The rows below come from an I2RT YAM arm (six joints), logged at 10 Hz.
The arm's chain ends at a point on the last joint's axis. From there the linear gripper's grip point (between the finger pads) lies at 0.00 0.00 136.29 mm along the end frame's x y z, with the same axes.
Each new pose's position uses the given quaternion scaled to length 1; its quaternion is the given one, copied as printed.
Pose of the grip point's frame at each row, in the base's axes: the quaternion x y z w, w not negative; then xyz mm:
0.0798 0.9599 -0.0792 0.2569 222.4 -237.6 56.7
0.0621 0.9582 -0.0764 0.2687 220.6 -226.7 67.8
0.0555 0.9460 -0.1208 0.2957 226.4 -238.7 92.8
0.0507 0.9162 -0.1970 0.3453 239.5 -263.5 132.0
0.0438 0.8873 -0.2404 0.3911 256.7 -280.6 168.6
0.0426 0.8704 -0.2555 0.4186 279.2 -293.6 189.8
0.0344 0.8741 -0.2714 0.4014 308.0 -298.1 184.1
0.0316 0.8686 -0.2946 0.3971 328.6 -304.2 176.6
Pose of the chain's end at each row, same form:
0.0798 0.9599 -0.0792 0.2569 156.9 -211.3 173.3
0.0621 0.9582 -0.0764 0.2687 151.7 -202.2 182.8
0.0555 0.9460 -0.1208 0.2957 152.0 -203.1 201.3
0.0507 0.9162 -0.1970 0.3453 156.0 -209.5 225.2
0.0438 0.8873 -0.2404 0.3911 165.0 -217.8 247.4
0.0426 0.8704 -0.2555 0.4186 182.8 -228.1 260.5
0.0344 0.8741 -0.2714 0.4014 214.9 -229.7 256.4
0.0316 0.8686 -0.2946 0.3971 237.1 -231.0 246.2

